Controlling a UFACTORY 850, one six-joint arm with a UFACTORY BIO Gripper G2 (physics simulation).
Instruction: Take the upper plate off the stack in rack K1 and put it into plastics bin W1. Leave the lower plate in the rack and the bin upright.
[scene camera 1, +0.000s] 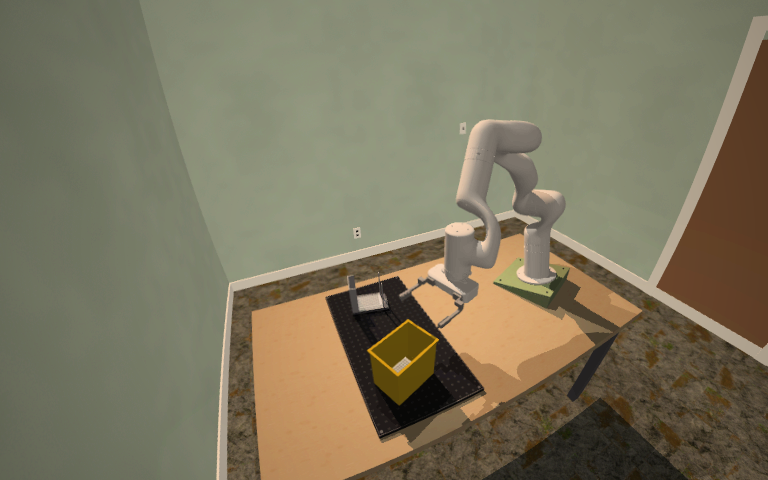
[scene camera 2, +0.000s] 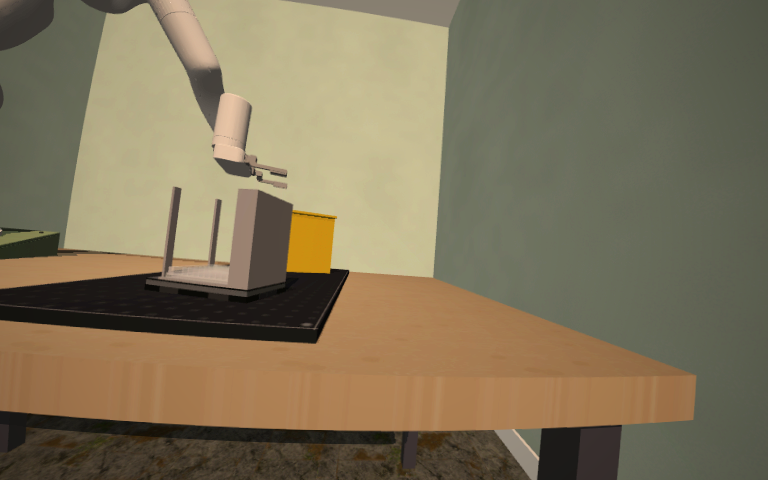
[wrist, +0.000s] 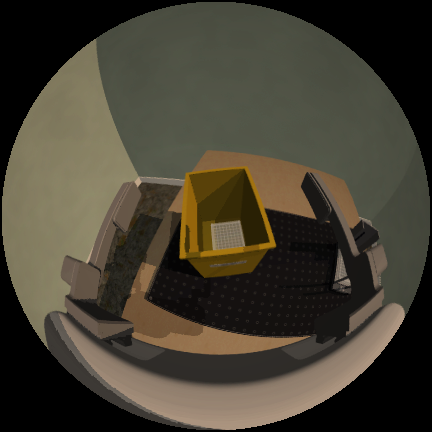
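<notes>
The yellow bin W1 (scene camera 1: 416, 378) (scene camera 2: 311, 243) (wrist: 230, 270) stands upright. One pale gridded plate (scene camera 1: 400, 365) (wrist: 227, 235) lies low inside it, apparently flat on the bottom. Rack K1 (scene camera 1: 352, 291) (scene camera 2: 271, 243), with a tall grey wall and thin posts, stands at the other end of the black board. One pale plate (scene camera 1: 369, 302) (scene camera 2: 198, 272) (wrist: 341, 270) lies low in the rack. My gripper (scene camera 1: 422, 310) (scene camera 2: 286, 179) (wrist: 221, 200) is wide open and empty. It hangs above bin height, on the arm's side of the bin, clear of both bin and rack.
The black perforated board (scene camera 1: 453, 376) (scene camera 2: 254, 315) (wrist: 280, 300) carries bin and rack on the wooden table (scene camera 1: 300, 367) (scene camera 2: 453, 328). The arm's green base plate (scene camera 1: 509, 283) (scene camera 2: 33, 244) is at the table's far right in scene camera 1. Thin rack posts stand up beside the rack's plate.
</notes>
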